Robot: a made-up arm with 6 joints.
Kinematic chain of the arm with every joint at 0, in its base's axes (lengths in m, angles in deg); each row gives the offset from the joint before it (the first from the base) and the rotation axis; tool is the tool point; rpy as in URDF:
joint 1: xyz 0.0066 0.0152 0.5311 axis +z
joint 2: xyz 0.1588 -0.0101 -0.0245 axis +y
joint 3: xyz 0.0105 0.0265 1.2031 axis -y
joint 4: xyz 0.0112 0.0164 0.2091 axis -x
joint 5: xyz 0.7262 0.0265 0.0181 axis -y
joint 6: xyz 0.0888 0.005 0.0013 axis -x
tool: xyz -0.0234 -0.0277 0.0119 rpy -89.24 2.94 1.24
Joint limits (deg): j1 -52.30..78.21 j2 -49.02..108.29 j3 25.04..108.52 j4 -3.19..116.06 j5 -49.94..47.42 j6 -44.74..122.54
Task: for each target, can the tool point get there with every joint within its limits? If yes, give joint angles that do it. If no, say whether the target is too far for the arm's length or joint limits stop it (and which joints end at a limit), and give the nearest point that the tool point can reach.
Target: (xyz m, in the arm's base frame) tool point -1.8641 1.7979 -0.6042
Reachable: no: too far | nearest point 0.2038 1.5933 -0.6165 | short by 2.078 m
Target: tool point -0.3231 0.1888 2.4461
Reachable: yes | joints -14.54 -23.71 53.49 38.60 0.46 58.92
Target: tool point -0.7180 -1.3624 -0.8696
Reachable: no: joint limits stop it (at a limit: joint 1, joint 2, joint 3, joint 4, joint 5, joint 6) | nearest point 0.9508 -1.2231 -0.6492 | short by 1.689 m
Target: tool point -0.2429 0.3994 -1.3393
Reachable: no: joint limits stop it (at a limit: joint 1, joint 2, joint 3, joint 4, joint 6) | nearest point 0.2437 1.5128 -0.6376 | short by 1.403 m
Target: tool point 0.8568 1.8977 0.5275
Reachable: yes | joints 64.47 72.25 33.99 101.47 -3.40 -30.14
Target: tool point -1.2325 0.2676 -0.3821
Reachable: no: joint limits stop it (at a limit: joint 2, joint 3, joint 4, joint 5) | nearest point -1.5207 0.3263 1.3176 | short by 1.725 m
